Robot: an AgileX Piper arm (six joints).
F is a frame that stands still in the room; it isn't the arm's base.
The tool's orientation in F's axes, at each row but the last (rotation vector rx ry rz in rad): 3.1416 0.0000 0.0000; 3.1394 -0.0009 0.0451; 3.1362 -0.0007 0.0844; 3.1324 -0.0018 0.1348; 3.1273 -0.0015 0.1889
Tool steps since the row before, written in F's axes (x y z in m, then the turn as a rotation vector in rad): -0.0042 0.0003 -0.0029 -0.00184 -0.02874 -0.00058; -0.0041 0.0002 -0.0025 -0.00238 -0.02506 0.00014; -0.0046 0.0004 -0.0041 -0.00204 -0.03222 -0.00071; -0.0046 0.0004 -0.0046 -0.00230 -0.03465 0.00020; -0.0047 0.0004 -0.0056 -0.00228 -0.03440 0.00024
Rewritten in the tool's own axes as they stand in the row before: -0.0042 -0.0003 0.0029 -0.00184 0.02874 0.00058; -0.0042 -0.0002 0.0024 -0.00236 0.02506 -0.00016; -0.0048 -0.0004 0.0038 -0.00206 0.03222 0.00074; -0.0050 -0.0004 0.0042 -0.00224 0.03465 -0.00018; -0.0053 -0.0004 0.0050 -0.00222 0.03440 -0.00022
